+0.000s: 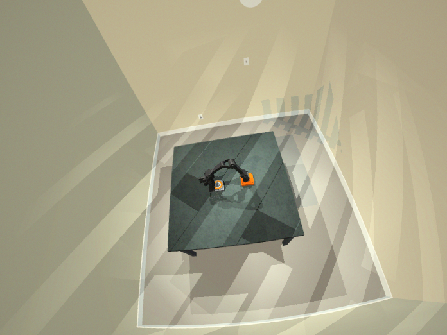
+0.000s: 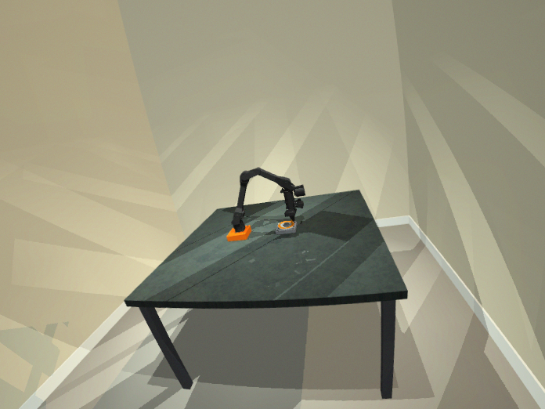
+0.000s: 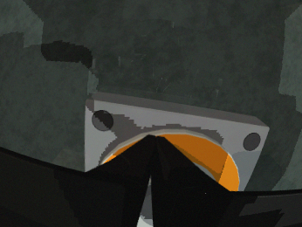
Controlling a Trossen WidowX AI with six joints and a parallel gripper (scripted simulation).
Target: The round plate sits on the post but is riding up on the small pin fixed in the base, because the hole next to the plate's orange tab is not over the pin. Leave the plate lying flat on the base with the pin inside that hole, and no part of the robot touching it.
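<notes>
The round plate lies 30 mm behind my gripper tip and 10 mm below it.
</notes>
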